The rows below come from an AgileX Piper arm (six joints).
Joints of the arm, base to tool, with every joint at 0 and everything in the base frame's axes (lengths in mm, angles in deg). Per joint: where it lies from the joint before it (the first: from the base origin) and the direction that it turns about. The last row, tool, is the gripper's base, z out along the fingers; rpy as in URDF.
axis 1: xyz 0.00 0.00 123.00 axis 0 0 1
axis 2: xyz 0.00 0.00 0.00 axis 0 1 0
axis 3: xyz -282.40 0.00 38.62 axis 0 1 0
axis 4: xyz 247.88 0.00 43.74 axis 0.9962 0 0.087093
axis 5: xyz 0.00 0.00 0.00 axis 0 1 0
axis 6: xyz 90.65 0.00 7.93 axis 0.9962 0 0.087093
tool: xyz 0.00 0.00 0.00 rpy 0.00 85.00 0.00
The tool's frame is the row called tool.
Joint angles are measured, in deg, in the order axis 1, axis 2, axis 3, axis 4, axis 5, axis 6. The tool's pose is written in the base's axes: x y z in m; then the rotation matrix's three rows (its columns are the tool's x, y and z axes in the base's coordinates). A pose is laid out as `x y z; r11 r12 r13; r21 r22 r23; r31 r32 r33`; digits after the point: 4 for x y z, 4 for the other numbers.
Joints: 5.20, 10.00, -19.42, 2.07, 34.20, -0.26
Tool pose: 0.0512 0.0065 0.2630; -0.3394 -0.1011 0.9352; -0.0054 0.9944 0.1055; -0.9406 0.0307 -0.3381
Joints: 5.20, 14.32, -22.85, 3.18, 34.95, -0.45
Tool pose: 0.0588 0.0083 0.2771; -0.3673 -0.1063 0.9240; 0.0044 0.9932 0.1160; -0.9301 0.0466 -0.3643
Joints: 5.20, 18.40, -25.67, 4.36, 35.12, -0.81
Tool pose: 0.0678 0.0102 0.2884; -0.3913 -0.1120 0.9134; 0.0127 0.9918 0.1270; -0.9202 0.0613 -0.3867
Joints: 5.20, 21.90, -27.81, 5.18, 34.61, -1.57
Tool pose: 0.0770 0.0117 0.2968; -0.4046 -0.1184 0.9068; 0.0104 0.9909 0.1340; -0.9144 0.0636 -0.3997
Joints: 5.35, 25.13, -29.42, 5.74, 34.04, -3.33
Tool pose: 0.0864 0.0132 0.3022; -0.4182 -0.1334 0.8985; -0.0141 0.9900 0.1404; -0.9082 0.0460 -0.4159
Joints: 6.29, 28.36, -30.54, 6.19, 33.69, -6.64
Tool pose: 0.0961 0.0161 0.3039; -0.4369 -0.1740 0.8825; -0.0742 0.9847 0.1574; -0.8964 0.0034 -0.4431
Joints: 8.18, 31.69, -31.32, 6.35, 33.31, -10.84
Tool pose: 0.1061 0.0208 0.3030; -0.4516 -0.2395 0.8595; -0.1620 0.9693 0.1849; -0.8774 -0.0558 -0.4766
